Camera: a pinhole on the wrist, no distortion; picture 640 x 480 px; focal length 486.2 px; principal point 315.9 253.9 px. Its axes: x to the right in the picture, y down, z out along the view. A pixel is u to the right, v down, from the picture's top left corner.
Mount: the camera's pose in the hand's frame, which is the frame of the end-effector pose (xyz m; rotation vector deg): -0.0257 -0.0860 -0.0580 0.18 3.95 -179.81
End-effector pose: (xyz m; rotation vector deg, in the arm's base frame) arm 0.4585 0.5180 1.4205 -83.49 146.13 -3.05
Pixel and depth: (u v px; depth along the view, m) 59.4 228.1 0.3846
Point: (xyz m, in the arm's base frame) 0.5046 0.3477 1.0829
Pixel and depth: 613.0 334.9 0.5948
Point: 0.9332 0.7800 0.9902
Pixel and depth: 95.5 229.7 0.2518
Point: 0.5243 0.4130 1.2275
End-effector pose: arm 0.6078 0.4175 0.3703 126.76 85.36 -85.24
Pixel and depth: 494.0 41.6 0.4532
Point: 0.3995 0.0252 0.2664
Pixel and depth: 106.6 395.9 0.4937
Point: 0.1454 0.4410 0.1101
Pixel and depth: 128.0 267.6 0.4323
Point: 0.2804 0.3706 0.1180
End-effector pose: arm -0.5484 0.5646 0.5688 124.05 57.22 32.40
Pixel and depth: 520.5 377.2 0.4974
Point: -0.5387 0.3196 0.0811
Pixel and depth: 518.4 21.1 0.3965
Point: -0.4089 0.2357 0.3779
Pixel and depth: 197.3 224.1 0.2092
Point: -0.4794 0.5632 0.4087
